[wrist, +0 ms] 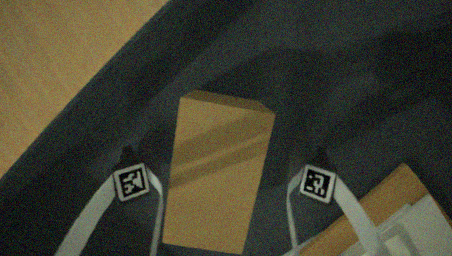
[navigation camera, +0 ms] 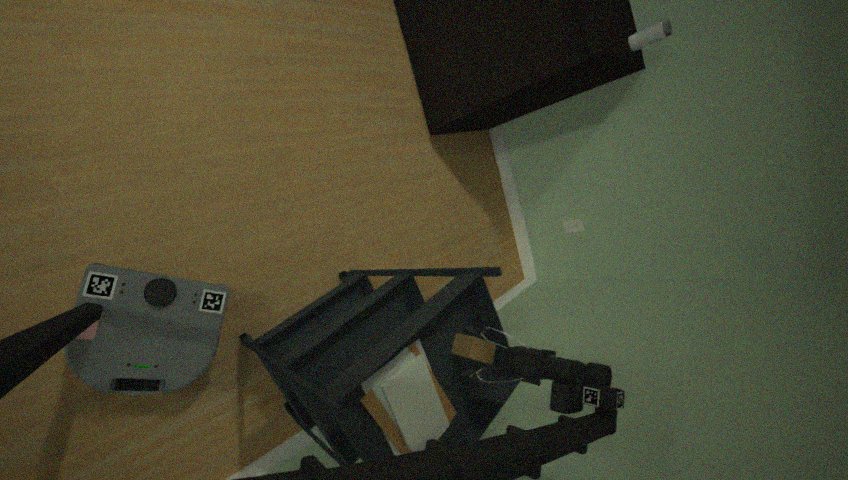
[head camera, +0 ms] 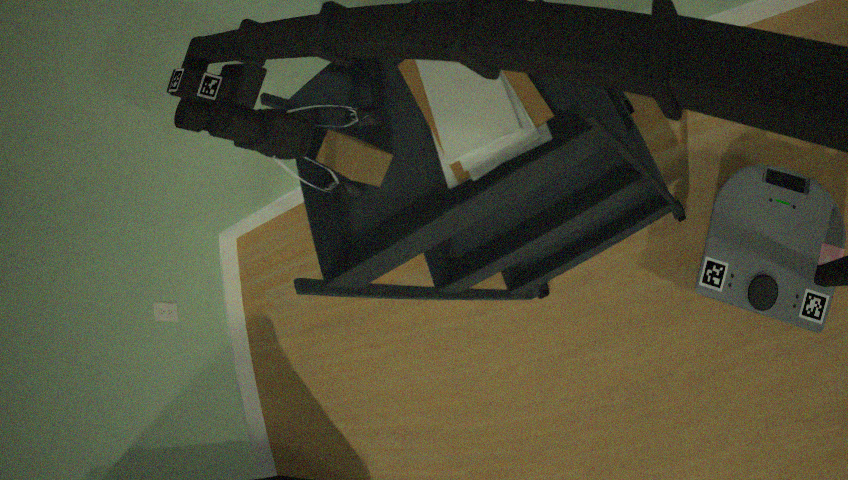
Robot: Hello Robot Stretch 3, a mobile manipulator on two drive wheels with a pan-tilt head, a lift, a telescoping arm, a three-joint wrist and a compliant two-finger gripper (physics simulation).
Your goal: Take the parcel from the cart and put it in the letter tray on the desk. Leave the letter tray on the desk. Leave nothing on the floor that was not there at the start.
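Places are measured from the robot's base along level axes (x up, y left, z back), in centimetres.
Pixels of known places: robot's base, origin of its link: (navigation camera: pixel 159 290) (head camera: pixel 761 290).
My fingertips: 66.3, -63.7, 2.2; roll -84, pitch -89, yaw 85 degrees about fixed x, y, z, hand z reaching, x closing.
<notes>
Ahead of a thing's pixels: the offset from my fingertips to its top centre, as dx, dy, dz. "*": to the spot under its first point.
The parcel, a brown box {+6.0, +0.0, -0.6} (head camera: pixel 355 159) (navigation camera: pixel 473 349) (wrist: pixel 217 175), lies in the top tray of the dark grey cart {* +5.2, +16.5, -8.7} (head camera: pixel 416 237) (navigation camera: pixel 428 315) (wrist: pixel 75 135). My gripper (head camera: pixel 352 152) (navigation camera: pixel 468 355) (wrist: pixel 224 150) is open, with one finger on each side of the parcel. In the wrist view, dark tray shows between the parcel and the right finger, and a narrower gap shows at the left finger. How high the fingertips are above the tray floor is hard to tell. The letter tray does not show in these views, and I cannot make out the desk for certain.
White papers and brown envelopes {+2.4, +16.0, +11.1} (head camera: pixel 470 113) (navigation camera: pixel 410 398) (wrist: pixel 415 225) lie beside the parcel in the cart. My arm (head camera: pixel 446 29) (navigation camera: pixel 476 455) reaches over the cart. My base (head camera: pixel 767 237) (navigation camera: pixel 148 333) stands near it. Dark furniture (navigation camera: pixel 511 59) stands by the green wall (head camera: pixel 107 237) (navigation camera: pixel 684 237).
</notes>
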